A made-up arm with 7 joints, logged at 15 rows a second.
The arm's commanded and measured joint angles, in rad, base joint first. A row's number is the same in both.
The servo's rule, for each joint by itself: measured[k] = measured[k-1] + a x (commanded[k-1-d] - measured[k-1]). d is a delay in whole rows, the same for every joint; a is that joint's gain. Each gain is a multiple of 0.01, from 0.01 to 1. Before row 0 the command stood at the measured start. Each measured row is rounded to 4 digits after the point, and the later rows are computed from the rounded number. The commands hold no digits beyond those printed.
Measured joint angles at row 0: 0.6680, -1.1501, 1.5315, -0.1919, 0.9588, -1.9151, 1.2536
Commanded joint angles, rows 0 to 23: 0.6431, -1.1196, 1.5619, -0.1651, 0.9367, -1.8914, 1.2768; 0.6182, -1.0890, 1.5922, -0.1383, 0.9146, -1.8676, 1.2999; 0.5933, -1.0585, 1.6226, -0.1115, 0.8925, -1.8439, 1.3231; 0.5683, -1.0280, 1.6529, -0.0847, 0.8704, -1.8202, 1.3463; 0.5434, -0.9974, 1.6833, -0.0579, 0.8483, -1.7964, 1.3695; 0.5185, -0.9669, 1.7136, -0.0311, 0.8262, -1.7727, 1.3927; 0.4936, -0.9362, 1.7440, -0.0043, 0.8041, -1.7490, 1.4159; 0.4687, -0.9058, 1.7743, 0.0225, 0.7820, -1.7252, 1.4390; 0.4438, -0.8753, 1.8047, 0.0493, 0.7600, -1.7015, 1.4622; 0.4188, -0.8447, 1.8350, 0.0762, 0.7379, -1.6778, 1.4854; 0.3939, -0.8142, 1.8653, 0.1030, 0.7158, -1.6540, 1.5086; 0.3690, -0.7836, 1.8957, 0.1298, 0.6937, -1.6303, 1.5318; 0.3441, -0.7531, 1.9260, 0.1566, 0.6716, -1.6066, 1.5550; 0.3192, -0.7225, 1.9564, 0.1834, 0.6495, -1.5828, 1.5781; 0.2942, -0.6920, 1.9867, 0.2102, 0.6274, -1.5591, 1.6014; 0.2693, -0.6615, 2.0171, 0.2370, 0.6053, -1.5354, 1.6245; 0.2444, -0.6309, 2.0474, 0.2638, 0.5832, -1.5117, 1.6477; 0.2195, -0.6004, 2.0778, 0.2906, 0.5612, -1.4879, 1.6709; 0.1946, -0.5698, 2.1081, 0.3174, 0.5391, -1.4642, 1.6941; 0.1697, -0.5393, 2.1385, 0.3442, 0.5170, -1.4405, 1.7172; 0.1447, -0.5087, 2.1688, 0.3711, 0.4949, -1.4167, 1.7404; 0.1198, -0.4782, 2.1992, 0.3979, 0.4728, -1.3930, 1.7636; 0.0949, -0.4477, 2.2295, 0.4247, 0.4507, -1.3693, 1.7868; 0.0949, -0.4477, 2.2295, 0.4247, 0.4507, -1.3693, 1.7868
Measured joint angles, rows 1 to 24: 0.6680, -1.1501, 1.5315, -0.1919, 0.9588, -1.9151, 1.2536; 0.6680, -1.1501, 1.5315, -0.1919, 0.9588, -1.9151, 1.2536; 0.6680, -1.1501, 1.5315, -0.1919, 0.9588, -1.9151, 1.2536; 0.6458, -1.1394, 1.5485, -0.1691, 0.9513, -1.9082, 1.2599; 0.6212, -1.1218, 1.5730, -0.1429, 0.9388, -1.8964, 1.2707; 0.5964, -1.0996, 1.6008, -0.1162, 0.9231, -1.8812, 1.2848; 0.5714, -1.0745, 1.6300, -0.0894, 0.9052, -1.8635, 1.3014; 0.5465, -1.0475, 1.6598, -0.0626, 0.8859, -1.8440, 1.3198; 0.5216, -1.0193, 1.6899, -0.0358, 0.8656, -1.8233, 1.3395; 0.4967, -0.9902, 1.7202, -0.0090, 0.8447, -1.8018, 1.3601; 0.4718, -0.9607, 1.7505, 0.0178, 0.8234, -1.7796, 1.3814; 0.4469, -0.9308, 1.7809, 0.0446, 0.8018, -1.7570, 1.4032; 0.4219, -0.9007, 1.8112, 0.0715, 0.7801, -1.7340, 1.4254; 0.3970, -0.8704, 1.8415, 0.0983, 0.7582, -1.7108, 1.4479; 0.3721, -0.8400, 1.8719, 0.1251, 0.7363, -1.6875, 1.4706; 0.3472, -0.8096, 1.9022, 0.1519, 0.7143, -1.6640, 1.4934; 0.3223, -0.7791, 1.9326, 0.1787, 0.6923, -1.6405, 1.5163; 0.2973, -0.7486, 1.9629, 0.2055, 0.6702, -1.6169, 1.5393; 0.2724, -0.7181, 1.9933, 0.2323, 0.6481, -1.5933, 1.5623; 0.2475, -0.6876, 2.0236, 0.2591, 0.6260, -1.5696, 1.5854; 0.2226, -0.6571, 2.0540, 0.2859, 0.6040, -1.5459, 1.6085; 0.1977, -0.6265, 2.0843, 0.3127, 0.5819, -1.5222, 1.6316; 0.1728, -0.5960, 2.1147, 0.3395, 0.5598, -1.4985, 1.6547; 0.1478, -0.5654, 2.1450, 0.3664, 0.5377, -1.4748, 1.6778
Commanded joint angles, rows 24 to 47: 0.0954, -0.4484, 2.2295, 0.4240, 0.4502, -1.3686, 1.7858; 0.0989, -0.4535, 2.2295, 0.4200, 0.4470, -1.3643, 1.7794; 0.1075, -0.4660, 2.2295, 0.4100, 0.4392, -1.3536, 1.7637; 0.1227, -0.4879, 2.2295, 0.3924, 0.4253, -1.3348, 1.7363; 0.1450, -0.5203, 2.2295, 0.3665, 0.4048, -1.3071, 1.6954; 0.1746, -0.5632, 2.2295, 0.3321, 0.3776, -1.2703, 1.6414; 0.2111, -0.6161, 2.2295, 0.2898, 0.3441, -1.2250, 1.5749; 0.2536, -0.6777, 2.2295, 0.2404, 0.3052, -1.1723, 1.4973; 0.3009, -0.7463, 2.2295, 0.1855, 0.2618, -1.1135, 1.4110; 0.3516, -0.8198, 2.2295, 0.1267, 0.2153, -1.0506, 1.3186; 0.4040, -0.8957, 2.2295, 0.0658, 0.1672, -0.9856, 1.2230; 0.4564, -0.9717, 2.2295, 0.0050, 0.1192, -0.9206, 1.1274; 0.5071, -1.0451, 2.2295, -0.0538, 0.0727, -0.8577, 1.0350; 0.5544, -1.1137, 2.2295, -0.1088, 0.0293, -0.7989, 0.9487; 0.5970, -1.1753, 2.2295, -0.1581, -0.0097, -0.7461, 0.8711; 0.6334, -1.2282, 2.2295, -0.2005, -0.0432, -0.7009, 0.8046; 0.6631, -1.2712, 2.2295, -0.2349, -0.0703, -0.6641, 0.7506; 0.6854, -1.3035, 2.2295, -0.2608, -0.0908, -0.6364, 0.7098; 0.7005, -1.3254, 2.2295, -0.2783, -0.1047, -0.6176, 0.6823; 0.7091, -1.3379, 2.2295, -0.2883, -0.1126, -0.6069, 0.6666; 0.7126, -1.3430, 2.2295, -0.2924, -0.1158, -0.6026, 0.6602; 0.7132, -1.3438, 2.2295, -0.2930, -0.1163, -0.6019, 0.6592; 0.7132, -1.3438, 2.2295, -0.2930, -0.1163, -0.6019, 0.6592; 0.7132, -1.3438, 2.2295, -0.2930, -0.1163, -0.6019, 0.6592
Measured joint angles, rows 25 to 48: 0.1229, -0.5349, 2.1754, 0.3932, 0.5156, -1.4511, 1.7010; 0.0980, -0.5044, 2.2057, 0.4200, 0.4935, -1.4274, 1.7242; 0.0952, -0.4846, 2.2190, 0.4240, 0.4789, -1.4106, 1.7411; 0.0954, -0.4719, 2.2249, 0.4240, 0.4691, -1.3984, 1.7532; 0.0985, -0.4655, 2.2275, 0.4206, 0.4616, -1.3885, 1.7603; 0.1065, -0.4657, 2.2286, 0.4116, 0.4540, -1.3784, 1.7612; 0.1209, -0.4735, 2.2291, 0.3953, 0.4442, -1.3658, 1.7545; 0.1423, -0.4899, 2.2293, 0.3708, 0.4308, -1.3488, 1.7385; 0.1710, -0.5156, 2.2294, 0.3379, 0.4127, -1.3260, 1.7123; 0.2067, -0.5508, 2.2295, 0.2970, 0.3894, -1.2967, 1.6752; 0.2484, -0.5952, 2.2295, 0.2489, 0.3608, -1.2606, 1.6272; 0.2951, -0.6481, 2.2295, 0.1950, 0.3271, -1.2179, 1.5688; 0.3454, -0.7082, 2.2295, 0.1369, 0.2891, -1.1694, 1.5012; 0.3976, -0.7738, 2.2295, 0.0765, 0.2477, -1.1161, 1.4261; 0.4499, -0.8431, 2.2295, 0.0157, 0.2040, -1.0594, 1.3455; 0.5008, -0.9138, 2.2295, -0.0434, 0.1594, -1.0009, 1.2617; 0.5485, -0.9838, 2.2295, -0.0990, 0.1152, -0.9423, 1.1772; 0.5917, -1.0508, 2.2295, -0.1492, 0.0727, -0.8854, 1.0946; 0.6288, -1.1129, 2.2295, -0.1928, 0.0333, -0.8319, 1.0163; 0.6593, -1.1683, 2.2295, -0.2286, -0.0019, -0.7832, 0.9446; 0.6825, -1.2156, 2.2295, -0.2560, -0.0321, -0.7406, 0.8812; 0.6985, -1.2540, 2.2295, -0.2750, -0.0568, -0.7049, 0.8275; 0.7079, -1.2834, 2.2295, -0.2863, -0.0758, -0.6765, 0.7841; 0.7121, -1.3043, 2.2295, -0.2915, -0.0894, -0.6551, 0.7506
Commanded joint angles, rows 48 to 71: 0.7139, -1.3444, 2.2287, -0.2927, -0.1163, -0.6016, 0.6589; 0.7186, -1.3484, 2.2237, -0.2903, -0.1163, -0.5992, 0.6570; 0.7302, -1.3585, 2.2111, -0.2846, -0.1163, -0.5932, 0.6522; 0.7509, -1.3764, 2.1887, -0.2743, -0.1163, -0.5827, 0.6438; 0.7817, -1.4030, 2.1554, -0.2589, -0.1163, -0.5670, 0.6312; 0.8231, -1.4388, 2.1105, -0.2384, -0.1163, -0.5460, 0.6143; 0.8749, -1.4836, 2.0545, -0.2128, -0.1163, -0.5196, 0.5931; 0.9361, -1.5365, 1.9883, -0.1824, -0.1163, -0.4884, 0.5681; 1.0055, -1.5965, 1.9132, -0.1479, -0.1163, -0.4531, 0.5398; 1.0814, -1.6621, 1.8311, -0.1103, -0.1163, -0.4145, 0.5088; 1.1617, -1.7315, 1.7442, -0.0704, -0.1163, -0.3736, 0.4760; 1.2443, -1.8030, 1.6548, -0.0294, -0.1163, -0.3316, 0.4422; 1.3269, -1.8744, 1.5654, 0.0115, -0.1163, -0.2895, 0.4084; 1.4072, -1.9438, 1.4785, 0.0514, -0.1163, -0.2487, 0.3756; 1.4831, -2.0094, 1.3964, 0.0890, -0.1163, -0.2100, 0.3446; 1.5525, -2.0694, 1.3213, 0.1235, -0.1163, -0.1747, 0.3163; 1.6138, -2.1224, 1.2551, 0.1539, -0.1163, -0.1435, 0.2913; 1.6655, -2.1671, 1.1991, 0.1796, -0.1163, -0.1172, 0.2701; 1.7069, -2.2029, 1.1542, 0.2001, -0.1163, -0.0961, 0.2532; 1.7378, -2.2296, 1.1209, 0.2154, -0.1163, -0.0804, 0.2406; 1.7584, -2.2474, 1.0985, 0.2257, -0.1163, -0.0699, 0.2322; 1.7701, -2.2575, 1.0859, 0.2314, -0.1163, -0.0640, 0.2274; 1.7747, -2.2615, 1.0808, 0.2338, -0.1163, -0.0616, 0.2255; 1.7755, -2.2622, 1.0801, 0.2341, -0.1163, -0.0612, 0.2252
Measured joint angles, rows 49 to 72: 0.7131, -1.3181, 2.2295, -0.2928, -0.0985, -0.6397, 0.7259; 0.7132, -1.3271, 2.2295, -0.2930, -0.1046, -0.6287, 0.7079; 0.7132, -1.3329, 2.2295, -0.2930, -0.1086, -0.6209, 0.6948; 0.7138, -1.3369, 2.2291, -0.2927, -0.1112, -0.6153, 0.6851; 0.7181, -1.3409, 2.2261, -0.2907, -0.1129, -0.6106, 0.6775; 0.7289, -1.3471, 2.2177, -0.2855, -0.1141, -0.6056, 0.6707; 0.7485, -1.3574, 2.2015, -0.2760, -0.1148, -0.5990, 0.6634; 0.7780, -1.3734, 2.1757, -0.2615, -0.1153, -0.5897, 0.6547; 0.8181, -1.3963, 2.1392, -0.2419, -0.1156, -0.5770, 0.6438; 0.8687, -1.4269, 2.0918, -0.2172, -0.1158, -0.5604, 0.6301; 0.9287, -1.4653, 2.0338, -0.1876, -0.1160, -0.5395, 0.6134; 0.9971, -1.5112, 1.9663, -0.1539, -0.1161, -0.5144, 0.5935; 1.0721, -1.5640, 1.8906, -0.1168, -0.1162, -0.4854, 0.5706; 1.1518, -1.6226, 1.8086, -0.0774, -0.1162, -0.4530, 0.5451; 1.2341, -1.6857, 1.7225, -0.0366, -0.1162, -0.4178, 0.5173; 1.3167, -1.7517, 1.6345, 0.0043, -0.1162, -0.3806, 0.4879; 1.3972, -1.8189, 1.5471, 0.0443, -0.1162, -0.3423, 0.4576; 1.4737, -1.8856, 1.4627, 0.0823, -0.1162, -0.3039, 0.4271; 1.5438, -1.9499, 1.3835, 0.1173, -0.1162, -0.2664, 0.3972; 1.6061, -2.0103, 1.3116, 0.1484, -0.1162, -0.2308, 0.3686; 1.6590, -2.0652, 1.2486, 0.1749, -0.1162, -0.1979, 0.3420; 1.7016, -2.1134, 1.1957, 0.1963, -0.1162, -0.1684, 0.3180; 1.7338, -2.1541, 1.1538, 0.2125, -0.1162, -0.1429, 0.2971; 1.7557, -2.1868, 1.1228, 0.2237, -0.1162, -0.1217, 0.2796
